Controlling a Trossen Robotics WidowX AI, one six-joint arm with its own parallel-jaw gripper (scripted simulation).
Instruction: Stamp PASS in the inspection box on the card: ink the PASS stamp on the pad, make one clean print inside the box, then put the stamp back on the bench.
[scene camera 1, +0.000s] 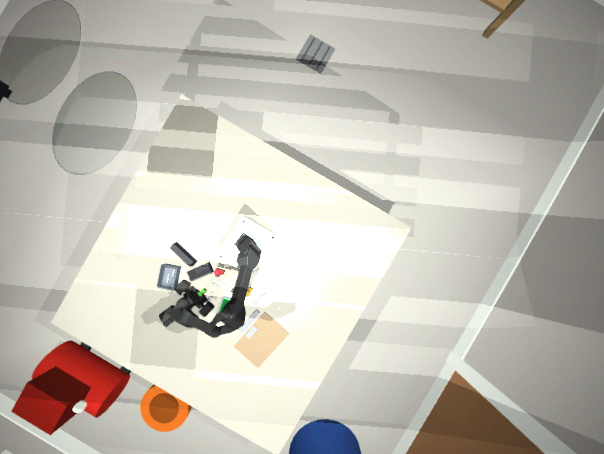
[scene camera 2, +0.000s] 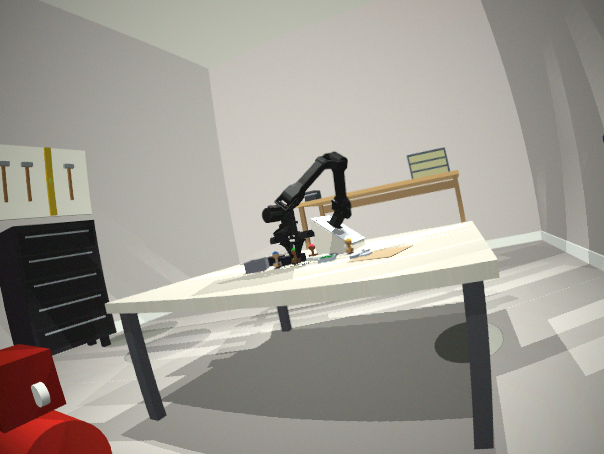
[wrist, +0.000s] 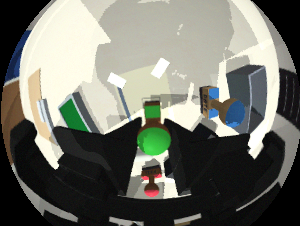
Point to a cardboard sheet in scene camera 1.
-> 265, 335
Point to my gripper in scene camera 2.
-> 295, 258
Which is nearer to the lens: the dark grey box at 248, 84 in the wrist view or the blue-knobbed stamp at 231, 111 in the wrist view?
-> The blue-knobbed stamp.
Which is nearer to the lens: the dark grey box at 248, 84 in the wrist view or the cardboard sheet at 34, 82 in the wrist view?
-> The dark grey box.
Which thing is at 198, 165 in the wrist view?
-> My gripper.
